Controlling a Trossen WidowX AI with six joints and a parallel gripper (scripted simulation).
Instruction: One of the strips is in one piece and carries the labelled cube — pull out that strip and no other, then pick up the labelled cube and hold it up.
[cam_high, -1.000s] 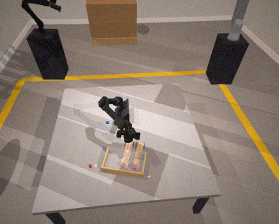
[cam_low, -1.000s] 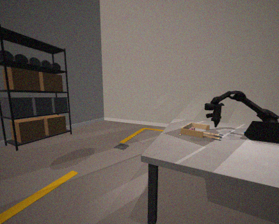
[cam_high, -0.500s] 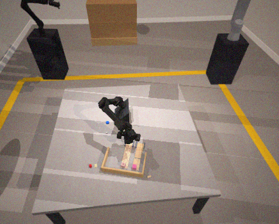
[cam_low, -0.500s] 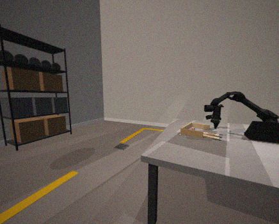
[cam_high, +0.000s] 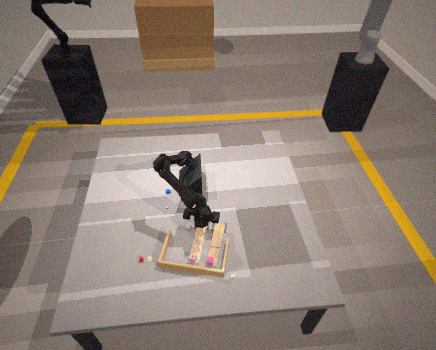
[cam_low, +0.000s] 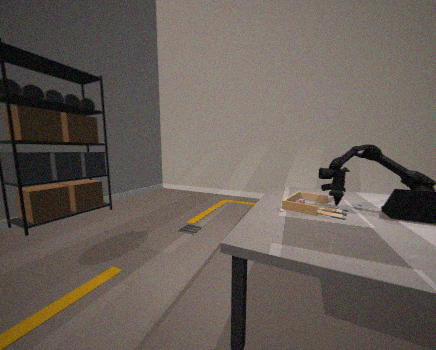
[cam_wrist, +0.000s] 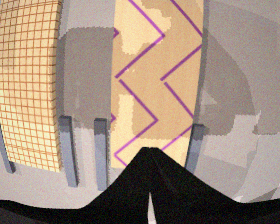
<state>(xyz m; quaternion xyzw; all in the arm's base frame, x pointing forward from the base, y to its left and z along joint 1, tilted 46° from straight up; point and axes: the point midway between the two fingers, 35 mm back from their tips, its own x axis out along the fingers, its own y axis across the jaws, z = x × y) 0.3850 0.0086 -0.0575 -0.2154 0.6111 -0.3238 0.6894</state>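
The pink cube lies 190 mm ahead of my gripper tip, 40 mm to the right of it and 10 mm below it. Also, from my gripper tip: red piece (300 mm to the right, 190 mm ahead, 20 mm below); then blue piece (270 mm behind, 210 mm to the right, 30 mm below).
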